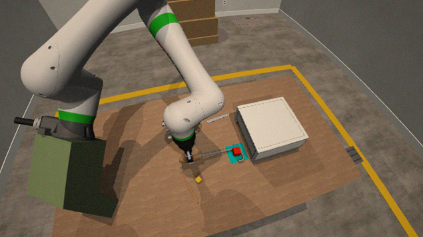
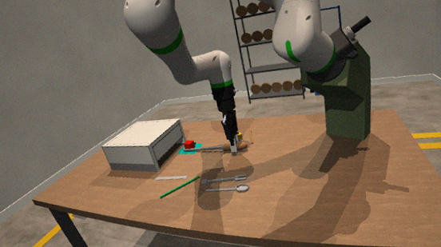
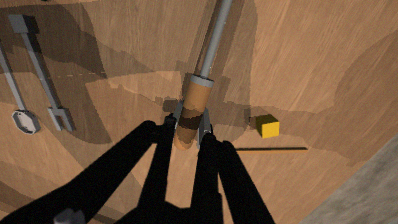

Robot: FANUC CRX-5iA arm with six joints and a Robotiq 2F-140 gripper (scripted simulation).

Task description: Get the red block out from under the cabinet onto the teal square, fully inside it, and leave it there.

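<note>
Right now the yellow cube is 3 cm ahead of my hand, 12 cm to the right of it and 3 cm below it. Round my hand: red block 25 cm ahead, 2 cm below; teal square 25 cm ahead, 4 cm below; fork 4 cm behind, 22 cm to the left, 3 cm below.
</note>
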